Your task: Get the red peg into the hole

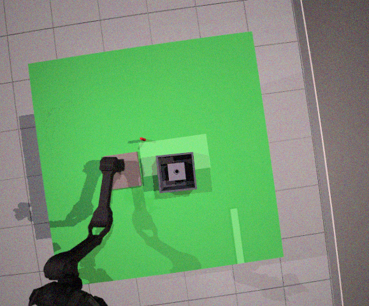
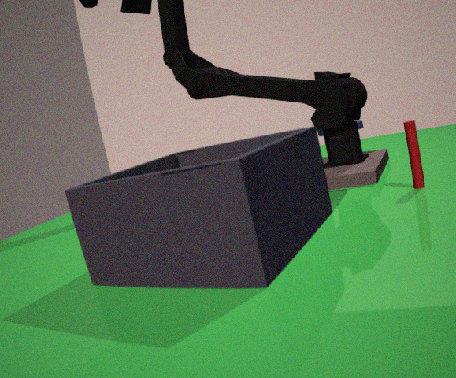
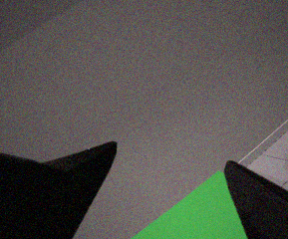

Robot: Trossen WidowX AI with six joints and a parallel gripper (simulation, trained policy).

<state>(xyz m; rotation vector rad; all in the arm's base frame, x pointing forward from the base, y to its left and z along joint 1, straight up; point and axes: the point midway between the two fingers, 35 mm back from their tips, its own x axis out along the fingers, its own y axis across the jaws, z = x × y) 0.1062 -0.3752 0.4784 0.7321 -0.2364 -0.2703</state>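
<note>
The red peg lies 20 mm ahead of my gripper tip, 510 mm to the left of it and 460 mm below it. Also, from my gripper tip: grey plate: 180 mm ahead, 320 mm to the left, 450 mm below; dark box: 180 mm ahead, 320 mm to the left, 470 mm below.
</note>
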